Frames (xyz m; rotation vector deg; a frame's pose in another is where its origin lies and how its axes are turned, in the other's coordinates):
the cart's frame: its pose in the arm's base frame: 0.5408 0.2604 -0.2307 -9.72 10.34 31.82
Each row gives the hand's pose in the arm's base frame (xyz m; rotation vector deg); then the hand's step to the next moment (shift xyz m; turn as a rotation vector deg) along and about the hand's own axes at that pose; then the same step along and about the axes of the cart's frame.
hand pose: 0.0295 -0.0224 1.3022 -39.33 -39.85 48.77
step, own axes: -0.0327 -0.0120 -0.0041 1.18 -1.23 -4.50
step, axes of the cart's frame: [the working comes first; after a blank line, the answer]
step, axes of the arm's base frame: -0.0073 -0.0343 -0.0018 4.55 -0.74 -1.38

-0.0231 -0.0245 -0.0098 3.72 -2.91 -0.93
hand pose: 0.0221 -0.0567 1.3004 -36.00 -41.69 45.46
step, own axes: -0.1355 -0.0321 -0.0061 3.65 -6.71 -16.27
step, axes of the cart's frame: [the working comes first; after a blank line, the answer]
step, axes of the arm's base frame: -0.0490 -0.1280 -0.0255 17.06 -4.42 -3.55

-0.1003 -0.0779 -0.0574 12.76 -12.45 -2.25
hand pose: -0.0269 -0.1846 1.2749 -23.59 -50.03 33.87
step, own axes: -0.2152 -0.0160 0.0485 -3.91 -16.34 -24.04
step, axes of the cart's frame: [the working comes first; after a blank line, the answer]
step, axes of the arm's base frame: -0.1420 -0.1440 -0.0896 22.54 -17.36 -7.12

-0.1722 -0.0343 -0.1344 11.55 -25.83 -7.73
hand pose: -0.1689 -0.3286 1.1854 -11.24 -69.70 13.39
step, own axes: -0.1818 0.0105 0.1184 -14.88 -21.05 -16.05
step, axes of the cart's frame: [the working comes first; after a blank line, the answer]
step, axes of the arm's base frame: -0.1719 -0.0383 -0.1271 11.76 -24.77 -13.05

-0.1356 0.0743 -0.1526 0.07 -25.59 -16.36
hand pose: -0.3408 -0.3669 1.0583 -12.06 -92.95 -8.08
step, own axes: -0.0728 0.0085 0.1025 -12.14 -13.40 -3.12
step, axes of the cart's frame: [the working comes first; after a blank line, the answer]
step, axes of the arm's base frame: -0.0940 0.0271 -0.0794 0.72 -14.35 -11.41

-0.0477 0.0819 -0.0831 -4.21 -11.12 -13.97
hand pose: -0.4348 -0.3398 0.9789 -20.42 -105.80 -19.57
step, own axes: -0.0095 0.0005 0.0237 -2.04 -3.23 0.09
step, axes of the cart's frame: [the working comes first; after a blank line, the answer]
step, axes of the arm's base frame: -0.0176 0.0094 -0.0160 -0.81 -3.05 -2.15

-0.0065 0.0191 -0.0157 -1.76 -1.88 -2.82
